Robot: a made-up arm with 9 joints.
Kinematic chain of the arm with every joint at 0, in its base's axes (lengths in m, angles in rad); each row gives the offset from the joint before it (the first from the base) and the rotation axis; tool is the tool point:
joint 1: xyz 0 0 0.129 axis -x
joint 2: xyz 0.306 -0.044 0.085 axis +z
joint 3: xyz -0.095 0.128 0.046 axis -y
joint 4: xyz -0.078 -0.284 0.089 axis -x
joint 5: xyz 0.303 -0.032 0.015 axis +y
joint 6: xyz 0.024 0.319 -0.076 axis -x
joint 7: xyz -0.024 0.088 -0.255 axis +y
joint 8: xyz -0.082 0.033 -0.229 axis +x
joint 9: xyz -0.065 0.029 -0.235 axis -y
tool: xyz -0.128 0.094 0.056
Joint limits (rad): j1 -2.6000..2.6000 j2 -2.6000..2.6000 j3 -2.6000..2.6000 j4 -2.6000..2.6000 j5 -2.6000..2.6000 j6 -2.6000..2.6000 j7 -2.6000..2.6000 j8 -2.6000..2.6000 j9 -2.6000..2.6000
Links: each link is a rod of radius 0.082 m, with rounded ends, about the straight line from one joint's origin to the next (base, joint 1, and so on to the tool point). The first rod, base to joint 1, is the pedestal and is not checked.
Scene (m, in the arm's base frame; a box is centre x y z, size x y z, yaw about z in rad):
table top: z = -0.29
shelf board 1: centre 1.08 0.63 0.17 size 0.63 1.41 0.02 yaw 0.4
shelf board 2: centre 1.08 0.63 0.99 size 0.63 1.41 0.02 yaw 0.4
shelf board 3: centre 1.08 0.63 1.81 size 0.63 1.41 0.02 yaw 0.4
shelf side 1: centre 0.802 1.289 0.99 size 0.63 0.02 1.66 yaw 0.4
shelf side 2: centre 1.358 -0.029 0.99 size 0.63 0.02 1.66 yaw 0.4
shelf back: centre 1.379 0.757 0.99 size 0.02 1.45 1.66 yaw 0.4
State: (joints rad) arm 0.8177 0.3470 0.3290 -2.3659 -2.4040 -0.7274 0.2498 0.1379 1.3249
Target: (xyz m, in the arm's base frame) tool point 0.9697 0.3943 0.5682
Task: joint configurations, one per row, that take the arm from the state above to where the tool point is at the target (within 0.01 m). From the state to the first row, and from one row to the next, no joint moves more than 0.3 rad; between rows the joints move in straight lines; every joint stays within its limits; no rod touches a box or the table.
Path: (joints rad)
1: 0.8383 0.1509 0.3387 -2.3063 -2.2503 -0.7164 0.5024 0.2687 1.0744
2: 0.8590 -0.0451 0.3485 -2.2466 -2.0965 -0.7054 0.7550 0.3996 0.8239
3: 0.8796 -0.2412 0.3582 -2.1870 -1.9428 -0.6944 1.0076 0.5304 0.5734
4: 0.7555 -0.1587 0.2020 -2.1830 -2.0200 -0.7938 1.2675 0.3652 0.6522
5: 0.6313 -0.0761 0.0459 -2.1791 -2.0972 -0.8932 1.5273 0.2000 0.7309
6: 0.5072 0.0064 -0.1103 -2.1751 -2.1744 -0.9926 1.7872 0.0348 0.8097
7: 0.3831 0.0889 -0.2664 -2.1712 -2.2517 -1.0920 2.0470 -0.1305 0.8885
8: 0.5057 0.1385 -0.2873 -2.1569 -2.3328 -1.0472 1.7853 -0.1277 0.9512
9: 0.6282 0.1880 -0.3082 -2.1426 -2.4139 -1.0024 1.5235 -0.1250 1.0140

